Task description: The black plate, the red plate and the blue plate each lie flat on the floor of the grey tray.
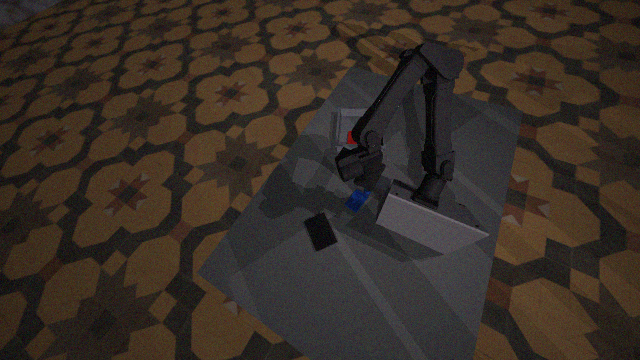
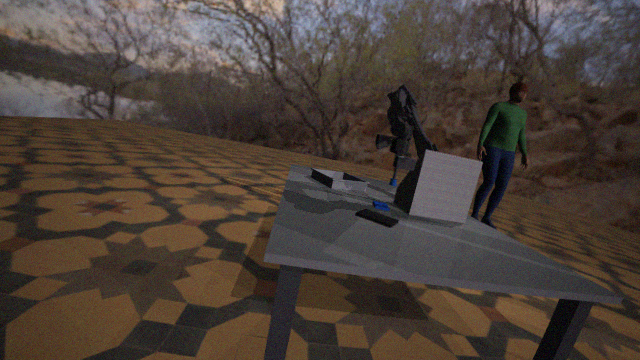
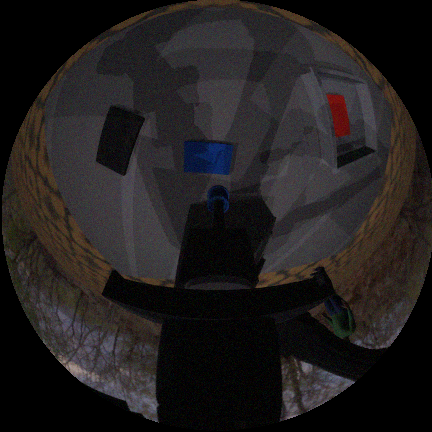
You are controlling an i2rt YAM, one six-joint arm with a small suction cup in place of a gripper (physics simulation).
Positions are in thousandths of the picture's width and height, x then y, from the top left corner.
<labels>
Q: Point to a black plate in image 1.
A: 499,638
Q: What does my suction cup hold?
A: Nothing.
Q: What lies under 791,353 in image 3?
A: A grey tray.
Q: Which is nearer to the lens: the black plate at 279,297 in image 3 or the blue plate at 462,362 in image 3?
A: The blue plate.
</labels>
